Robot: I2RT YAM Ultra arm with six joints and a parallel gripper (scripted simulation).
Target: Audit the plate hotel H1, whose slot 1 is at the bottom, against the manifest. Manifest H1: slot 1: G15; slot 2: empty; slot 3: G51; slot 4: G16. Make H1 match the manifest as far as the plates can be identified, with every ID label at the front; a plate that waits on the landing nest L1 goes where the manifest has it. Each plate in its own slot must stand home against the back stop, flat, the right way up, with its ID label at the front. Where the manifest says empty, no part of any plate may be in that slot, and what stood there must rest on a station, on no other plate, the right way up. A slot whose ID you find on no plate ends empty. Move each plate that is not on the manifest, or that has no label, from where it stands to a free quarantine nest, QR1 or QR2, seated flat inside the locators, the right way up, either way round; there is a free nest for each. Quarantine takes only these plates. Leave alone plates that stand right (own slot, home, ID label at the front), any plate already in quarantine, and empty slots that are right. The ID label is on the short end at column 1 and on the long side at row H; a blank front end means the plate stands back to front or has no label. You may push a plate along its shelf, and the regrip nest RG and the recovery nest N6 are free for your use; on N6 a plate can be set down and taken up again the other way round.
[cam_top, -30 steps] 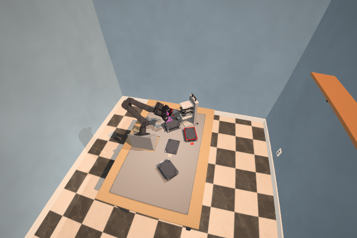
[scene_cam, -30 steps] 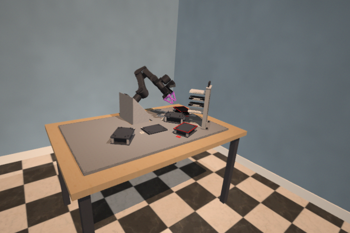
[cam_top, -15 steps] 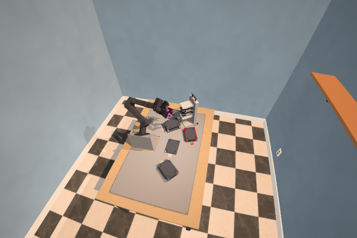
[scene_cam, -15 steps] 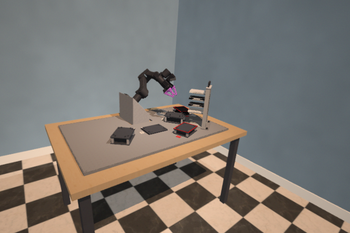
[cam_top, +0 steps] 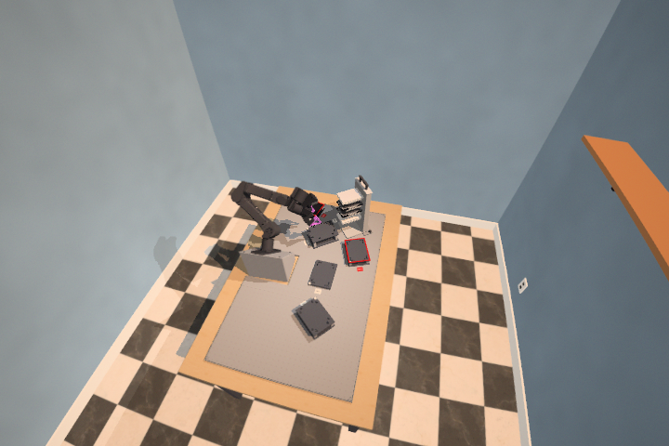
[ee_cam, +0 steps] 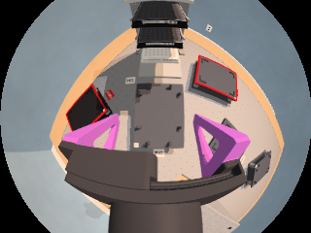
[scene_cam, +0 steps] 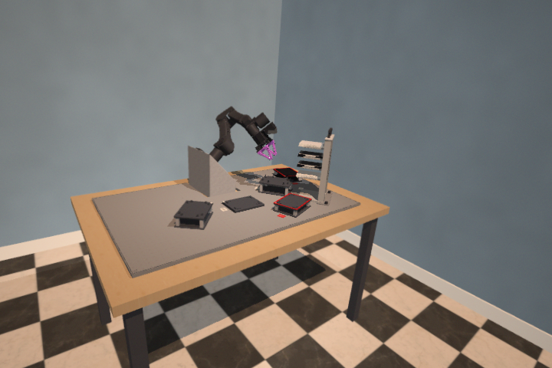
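The white plate lies 160 mm ahead of my hand, 130 mm to the left of it and 70 mm below it.
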